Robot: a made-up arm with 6 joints.
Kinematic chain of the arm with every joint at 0, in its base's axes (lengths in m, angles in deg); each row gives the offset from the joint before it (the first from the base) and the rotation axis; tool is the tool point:
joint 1: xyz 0 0 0.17 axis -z
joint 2: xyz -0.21 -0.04 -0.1 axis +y
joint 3: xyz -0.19 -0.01 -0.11 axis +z
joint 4: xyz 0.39 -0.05 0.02 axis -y
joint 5: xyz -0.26 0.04 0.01 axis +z
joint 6: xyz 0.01 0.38 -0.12 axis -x
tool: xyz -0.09 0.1 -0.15
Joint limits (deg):
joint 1: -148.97..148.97
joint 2: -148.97..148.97
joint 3: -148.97..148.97
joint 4: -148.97..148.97
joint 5: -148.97..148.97
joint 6: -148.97..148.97
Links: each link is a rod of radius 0.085 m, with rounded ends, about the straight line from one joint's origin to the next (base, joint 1, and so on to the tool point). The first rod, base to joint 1, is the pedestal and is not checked.
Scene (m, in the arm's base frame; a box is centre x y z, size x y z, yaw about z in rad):
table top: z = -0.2
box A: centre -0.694 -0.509 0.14 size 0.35 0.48 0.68 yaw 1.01
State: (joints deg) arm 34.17 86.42 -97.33 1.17 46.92 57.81
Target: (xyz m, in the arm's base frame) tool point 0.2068 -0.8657 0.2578
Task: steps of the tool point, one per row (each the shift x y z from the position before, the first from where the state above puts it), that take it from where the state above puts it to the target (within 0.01 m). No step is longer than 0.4 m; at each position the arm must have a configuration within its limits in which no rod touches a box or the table.
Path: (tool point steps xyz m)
1: -0.1569 0.0522 0.0951
2: -0.1423 0.0064 0.1685
3: -0.0814 -0.0485 0.2350
4: 0.0239 -0.1026 0.2674
5: -0.0316 -0.2833 0.0326
6: 0.0695 -0.2748 0.0342
7: 0.1620 -0.2289 0.0349
8: 0.2313 -0.1505 0.0347
9: 0.2661 -0.0505 0.0337
10: 0.2586 0.0556 0.0313
11: 0.2094 0.1505 0.0276
12: 0.0076 -0.2620 -0.2773
13: -0.0710 -0.1193 -0.2938
14: -0.0942 -0.0004 -0.2447

